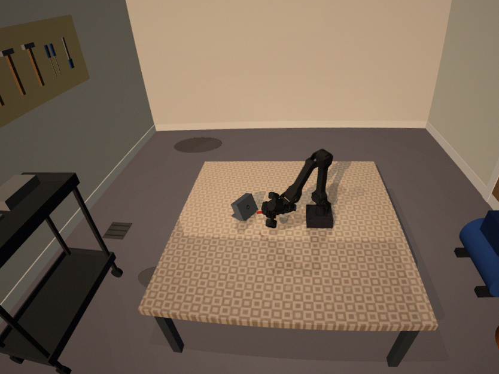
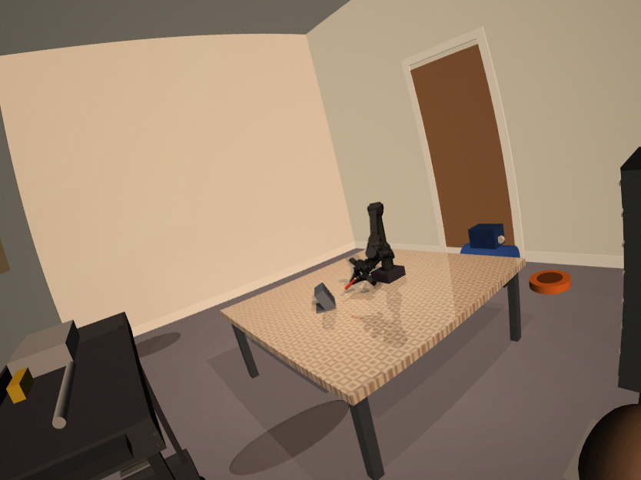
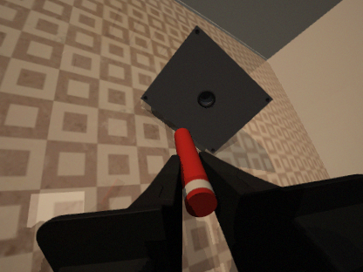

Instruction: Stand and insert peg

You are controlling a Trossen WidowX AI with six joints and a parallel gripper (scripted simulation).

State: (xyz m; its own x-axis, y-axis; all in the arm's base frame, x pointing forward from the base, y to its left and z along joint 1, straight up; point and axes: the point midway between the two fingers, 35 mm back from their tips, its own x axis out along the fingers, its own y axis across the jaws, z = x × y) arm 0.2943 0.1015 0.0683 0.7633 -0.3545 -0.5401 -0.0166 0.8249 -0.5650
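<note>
Right now my gripper tip is 120 mm short of the grey sloped panel, 80 mm to the left of it and 50 mm above it. Also, from my gripper tip: red peg: 10 mm to the left, 10 mm behind, 10 mm above.
</note>
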